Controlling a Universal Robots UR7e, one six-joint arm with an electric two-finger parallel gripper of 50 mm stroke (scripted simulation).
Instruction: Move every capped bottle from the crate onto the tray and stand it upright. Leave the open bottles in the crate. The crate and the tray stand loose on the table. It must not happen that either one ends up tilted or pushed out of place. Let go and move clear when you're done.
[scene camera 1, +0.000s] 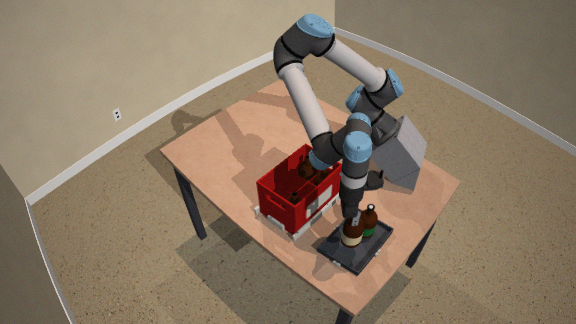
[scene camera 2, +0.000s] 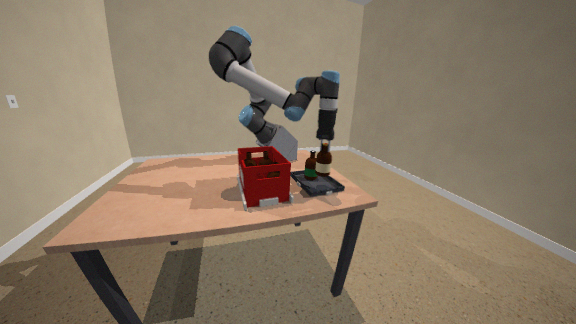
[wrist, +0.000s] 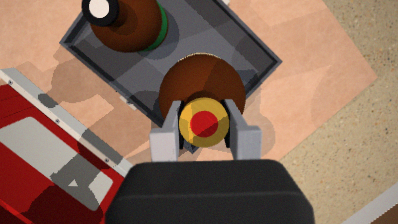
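A red crate is there in the pictures, and so is a dark tray. My gripper is there to be seen as well.
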